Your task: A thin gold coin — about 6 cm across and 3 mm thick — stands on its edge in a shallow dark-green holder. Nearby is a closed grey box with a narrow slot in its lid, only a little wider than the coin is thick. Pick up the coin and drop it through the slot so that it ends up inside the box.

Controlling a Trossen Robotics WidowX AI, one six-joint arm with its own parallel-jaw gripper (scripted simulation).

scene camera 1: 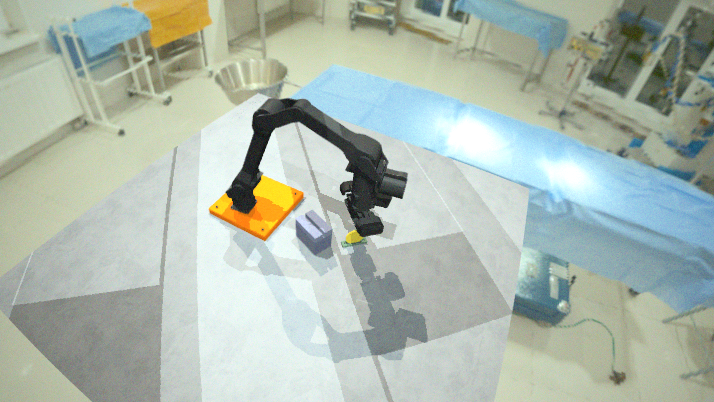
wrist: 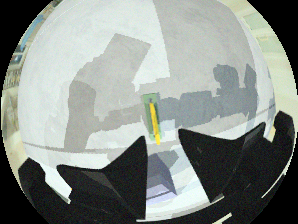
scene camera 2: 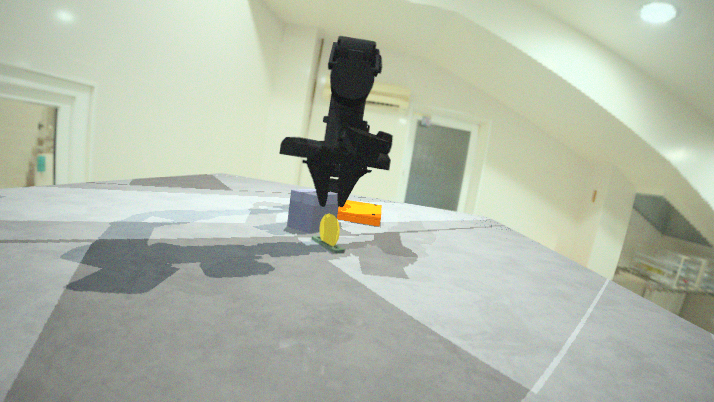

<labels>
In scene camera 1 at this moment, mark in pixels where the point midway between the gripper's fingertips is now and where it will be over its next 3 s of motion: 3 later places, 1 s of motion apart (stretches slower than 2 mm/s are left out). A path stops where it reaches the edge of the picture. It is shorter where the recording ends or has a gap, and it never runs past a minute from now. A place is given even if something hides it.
My gripper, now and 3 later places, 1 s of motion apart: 357, 227; 356, 238; 355, 239; 357, 222
</labels>
